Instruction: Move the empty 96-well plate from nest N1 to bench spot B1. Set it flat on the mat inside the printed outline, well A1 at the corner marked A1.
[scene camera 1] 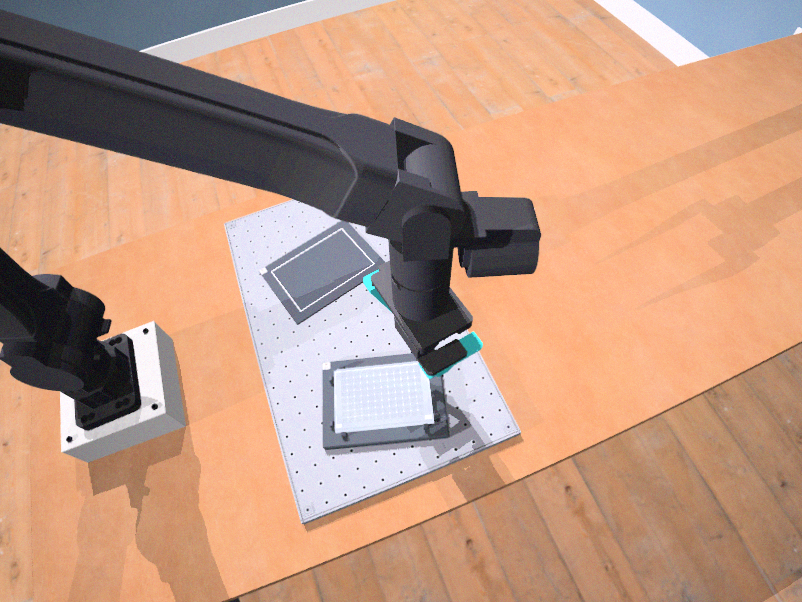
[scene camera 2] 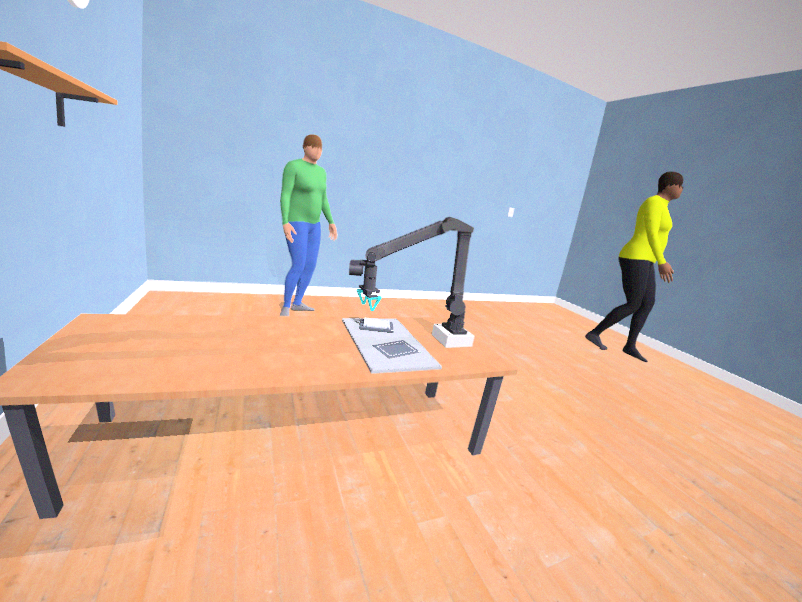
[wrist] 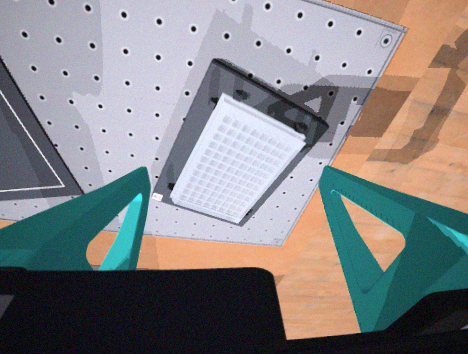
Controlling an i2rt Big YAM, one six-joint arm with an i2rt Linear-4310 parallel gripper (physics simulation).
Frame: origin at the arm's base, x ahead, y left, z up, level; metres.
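Seen in the pictures: gripper, fingertip midpoint: [scene camera 1: 419, 341] [scene camera 2: 367, 307] [wrist: 237, 175]; arm's base, origin of the base link: [scene camera 1: 108, 382] [scene camera 2: 454, 329].
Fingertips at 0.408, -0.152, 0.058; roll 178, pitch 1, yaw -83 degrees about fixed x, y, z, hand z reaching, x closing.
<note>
Pixels of each thing's top centre, then the offset from my fingertips to it, as dx, dy, dz. "pt": a spot on its surface instead. Level surfaces: height alone.
- white 96-well plate, middle of its top: [wrist: 232, 175] [scene camera 1: 381, 393] [scene camera 2: 377, 321] -0.064, -0.012, -0.078
- dark nest N1, middle of its top: [wrist: 232, 172] [scene camera 1: 381, 394] [scene camera 2: 377, 322] -0.064, -0.012, -0.082
- pale corner label, surface spot: [wrist: 157, 197] [scene camera 1: 326, 366] pt -0.118, +0.064, -0.092
- B1, middle of its top: [scene camera 1: 322, 267] [scene camera 2: 396, 348] -0.069, +0.234, -0.102
- white printed outline, surface spot: [scene camera 1: 286, 290] pt -0.135, +0.218, -0.102
- pale mark, middle of its top: [scene camera 1: 263, 270] -0.159, +0.272, -0.102
- perforated grey board, middle of its top: [wrist: 79, 138] [scene camera 1: 348, 311] [scene camera 2: 386, 339] -0.058, +0.140, -0.103
- wooden table, its level: dz -0.117
The white 96-well plate [scene camera 1: 383, 396] [scene camera 2: 376, 323] [wrist: 239, 162] sits in the dark nest N1 [scene camera 1: 327, 409] [wrist: 204, 107], which has a pale corner label [scene camera 1: 325, 366] [wrist: 157, 197]. My gripper [scene camera 1: 424, 324] [scene camera 2: 367, 301] [wrist: 237, 175] is open and empty, above the board near the plate. In the wrist view its teal fingertips stand apart, left and right of the plate, which is turned relative to them. The dark mat at B1 [scene camera 1: 320, 268] [scene camera 2: 396, 349] [wrist: 25, 150] carries a white printed outline [scene camera 1: 286, 290] and a pale mark [scene camera 1: 263, 271] at its left corner.
Nest and mat lie on a perforated grey board [scene camera 1: 285, 362] [scene camera 2: 414, 362] [wrist: 125, 100] on the wooden table [scene camera 1: 615, 291] [scene camera 2: 213, 356]. The arm's white base [scene camera 1: 165, 382] [scene camera 2: 453, 336] stands beside the board. Two people, in green [scene camera 2: 304, 194] and yellow [scene camera 2: 649, 226], stand beyond the table.
</note>
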